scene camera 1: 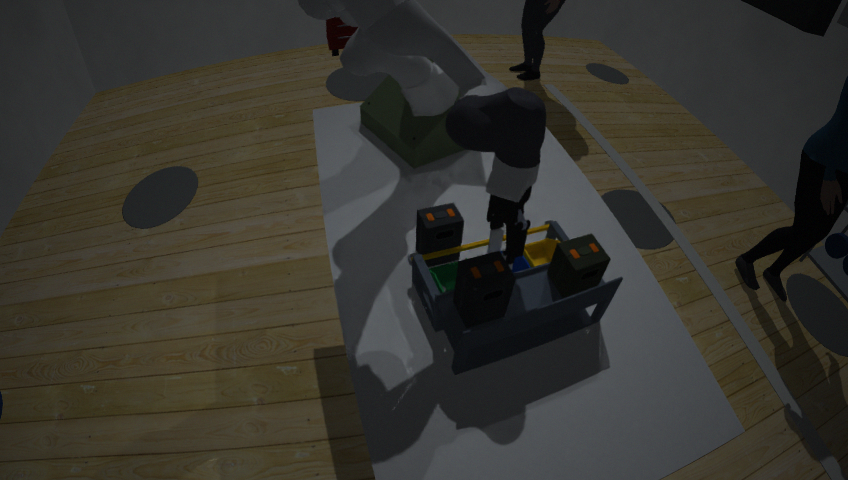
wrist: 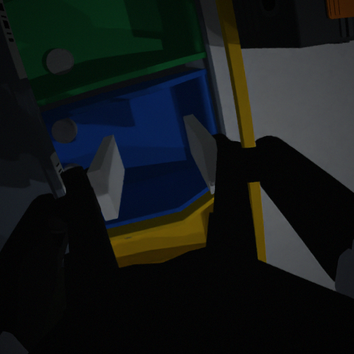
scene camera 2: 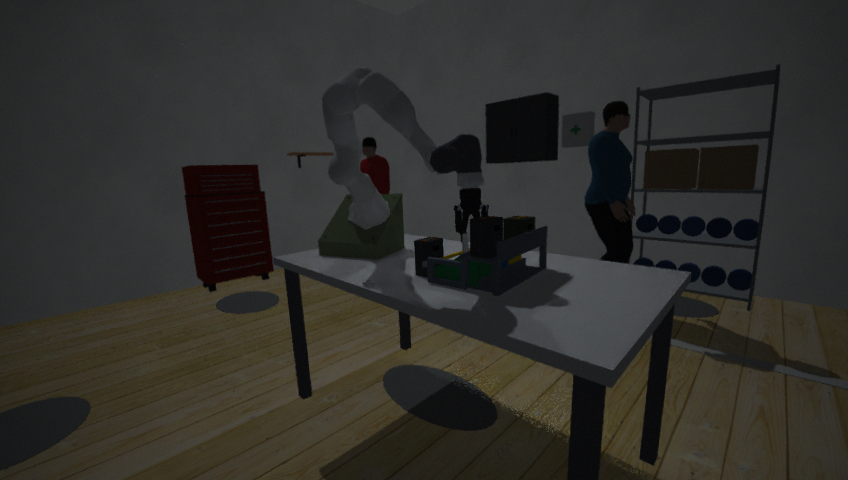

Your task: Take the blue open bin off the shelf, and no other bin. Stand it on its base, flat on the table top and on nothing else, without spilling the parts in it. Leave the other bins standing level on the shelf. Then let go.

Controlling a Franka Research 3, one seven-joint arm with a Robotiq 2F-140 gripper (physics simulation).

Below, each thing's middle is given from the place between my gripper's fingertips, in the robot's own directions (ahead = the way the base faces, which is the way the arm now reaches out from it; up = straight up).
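Offsets from my hand: blue open bin (wrist: 161, 177), 4 cm below, 1 cm to the left, 2 cm ahead; yellow bin (wrist: 154, 240), 4 cm below, 3 cm ahead, 12 cm to the left; green bin (scene camera 2: 476, 270), 4 cm below, 1 cm ahead, 10 cm to the right; black case (scene camera 1: 438, 228), 1 cm below, 8 cm to the right, 14 cm behind. Going by their middles, the blue open bin is the nearest to my hand of the things named here.
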